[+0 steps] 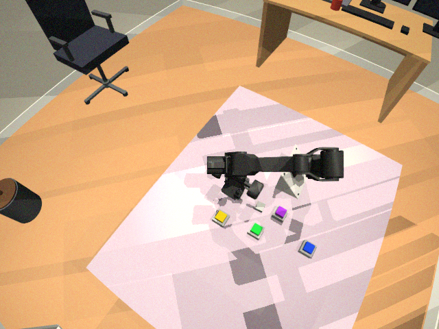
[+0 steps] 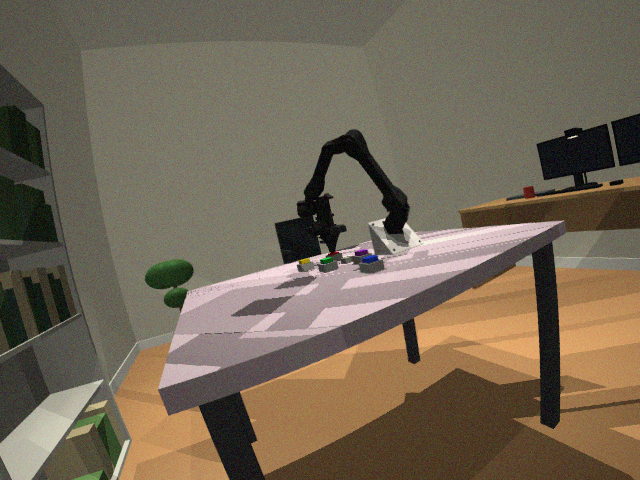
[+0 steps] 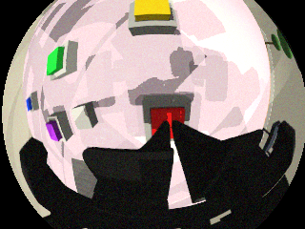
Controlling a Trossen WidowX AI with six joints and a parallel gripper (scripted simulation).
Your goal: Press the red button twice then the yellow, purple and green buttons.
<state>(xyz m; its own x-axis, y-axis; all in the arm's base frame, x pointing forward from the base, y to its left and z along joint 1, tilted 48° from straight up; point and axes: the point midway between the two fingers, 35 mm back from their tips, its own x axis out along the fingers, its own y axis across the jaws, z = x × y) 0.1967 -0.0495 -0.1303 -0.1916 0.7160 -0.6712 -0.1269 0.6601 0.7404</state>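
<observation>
My gripper tip is 10 mm above the red button. From my gripper tip the other things lie so: yellow button: 120 mm ahead, 30 mm to the left; green button: 160 mm to the left, 80 mm ahead; small grey block: 110 mm to the left, 20 mm below, 10 mm behind.
</observation>
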